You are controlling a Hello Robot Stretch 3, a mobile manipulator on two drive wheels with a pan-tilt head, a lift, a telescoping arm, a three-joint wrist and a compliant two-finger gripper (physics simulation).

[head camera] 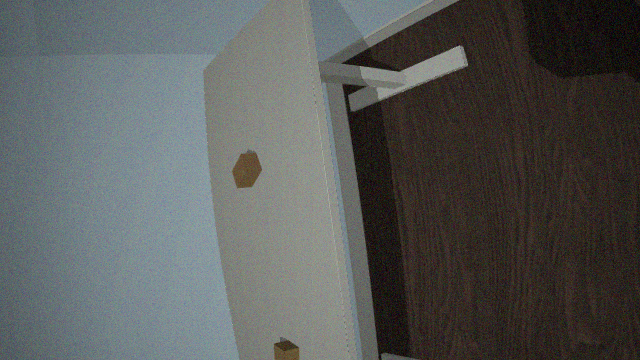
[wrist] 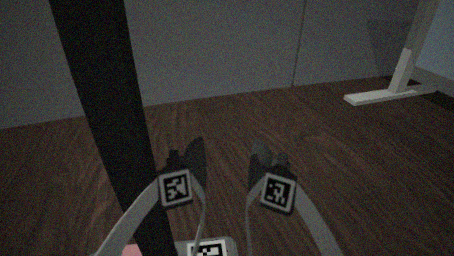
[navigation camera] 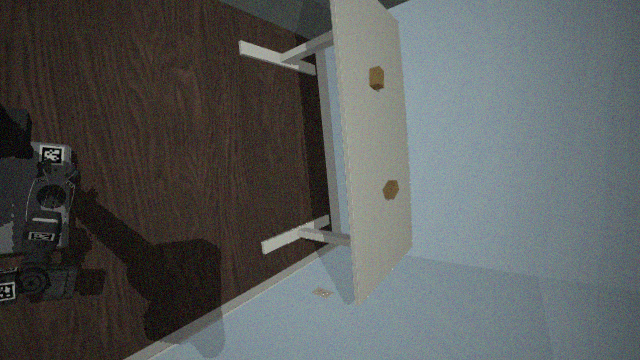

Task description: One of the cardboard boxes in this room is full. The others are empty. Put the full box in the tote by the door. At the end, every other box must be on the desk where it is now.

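Frame: origin at the robot's base, x left, y back, z up, level; millimetres.
Seen in the pictures: gripper, between the fingertips: [wrist: 228, 156] [navigation camera: 61, 161]; robot's base, origin of its link: [navigation camera: 51, 194].
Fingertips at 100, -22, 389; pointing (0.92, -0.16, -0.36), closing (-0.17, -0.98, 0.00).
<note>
Offsets run from my fingertips to a thing's middle, as dx, dy, dz. Level surfaces: height alone.
The white desk @(dz +332) [head camera: 290, 250] [navigation camera: 372, 140] stands along the pale blue wall and shows sideways in the head and navigation views. One small brown cardboard box @(-59, -1222, +356) [head camera: 247, 171] [navigation camera: 391, 190] is on the desk, nearer the room corner. Another brown cardboard box @(+485, -1042, +356) [head camera: 286, 352] [navigation camera: 376, 78] is farther along the desk, cut by the bottom edge of the head view. Which box is full cannot be told. My gripper [wrist: 228, 156] is open in the wrist view, low over the floor, with nothing between its fingertips and away from the desk. The tote and door do not show.
The desk's pale feet [head camera: 435, 65] [navigation camera: 295, 235] [wrist: 380, 96] reach out over the dark wood floor @(dz -388) [head camera: 475, 200] [navigation camera: 200, 125] [wrist: 320, 165]. A grey panelled surface [wrist: 215, 50] stands behind the gripper's fingers in the wrist view. A black post [wrist: 107, 100] crosses the left of that view.
</note>
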